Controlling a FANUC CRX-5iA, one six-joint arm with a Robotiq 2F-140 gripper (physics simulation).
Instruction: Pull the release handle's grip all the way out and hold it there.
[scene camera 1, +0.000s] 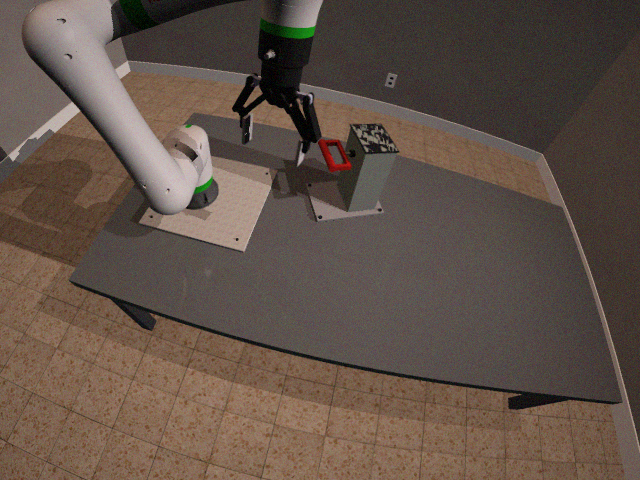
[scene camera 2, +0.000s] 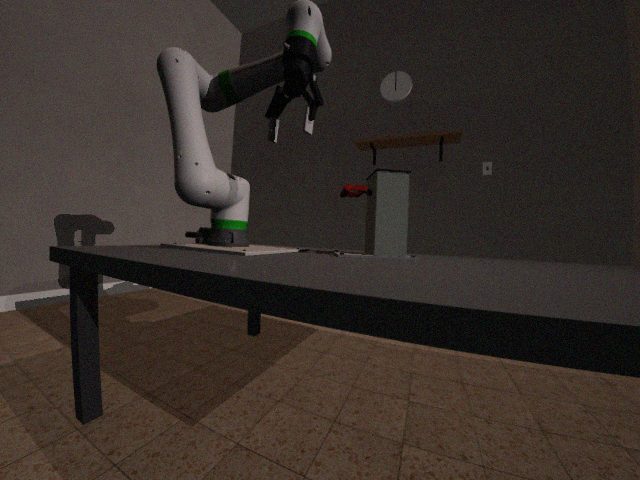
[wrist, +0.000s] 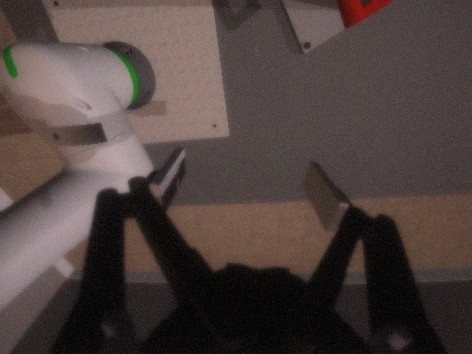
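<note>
The release handle's red rectangular grip (scene camera 1: 339, 167) (scene camera 2: 354, 191) (wrist: 352, 14) sticks out from the upper side of a pale grey-green post (scene camera 1: 368, 178) (scene camera 2: 392, 214), on the side toward the robot's base. A short dark stem joins them in scene camera 1. Part of the grip shows at the top edge of the wrist view. My gripper (scene camera 1: 273, 144) (scene camera 2: 291, 130) (wrist: 246, 167) is open and empty, with its fingers pointing down. It hangs above the grip's height and to the robot-base side of it, apart from it in scene camera 2.
The post stands on a light plate (scene camera 1: 330, 210) (wrist: 320, 25) bolted to the grey table (scene camera 1: 413, 284) (scene camera 2: 465, 284) (wrist: 300, 115). The robot's base stands on a larger pale plate (scene camera 1: 232, 217) (wrist: 185, 60) to the left. A wall shelf (scene camera 2: 413, 139) is behind.
</note>
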